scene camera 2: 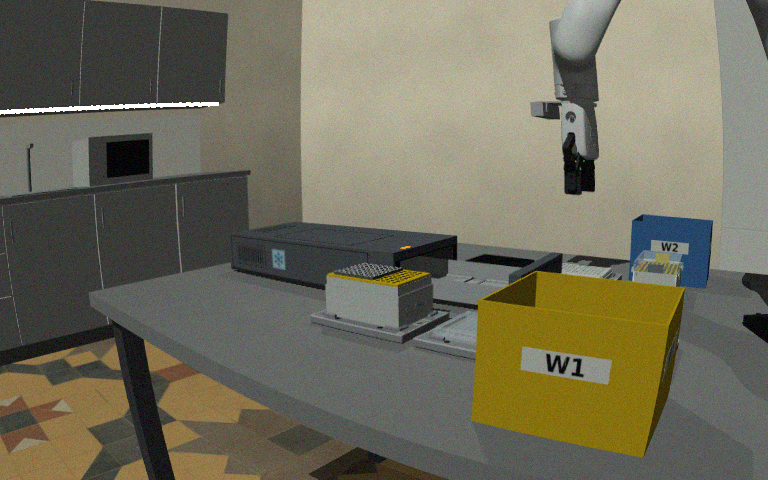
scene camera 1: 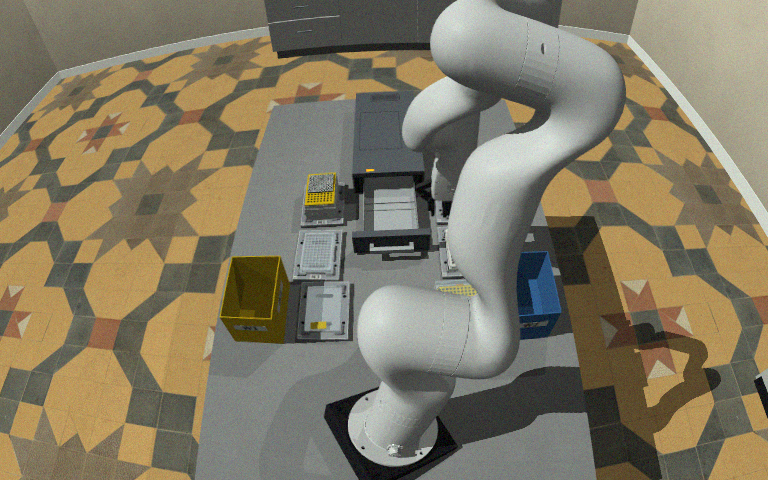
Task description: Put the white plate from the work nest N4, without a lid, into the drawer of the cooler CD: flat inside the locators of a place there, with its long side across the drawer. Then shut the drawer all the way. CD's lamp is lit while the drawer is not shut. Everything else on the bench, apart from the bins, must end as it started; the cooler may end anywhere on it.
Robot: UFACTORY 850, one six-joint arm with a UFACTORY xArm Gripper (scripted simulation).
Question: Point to a clear plate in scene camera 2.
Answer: At 463, 328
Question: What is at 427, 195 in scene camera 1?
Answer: My gripper.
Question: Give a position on a dark cooler CD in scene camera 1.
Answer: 378, 150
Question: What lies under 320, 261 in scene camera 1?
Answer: A clear plate.
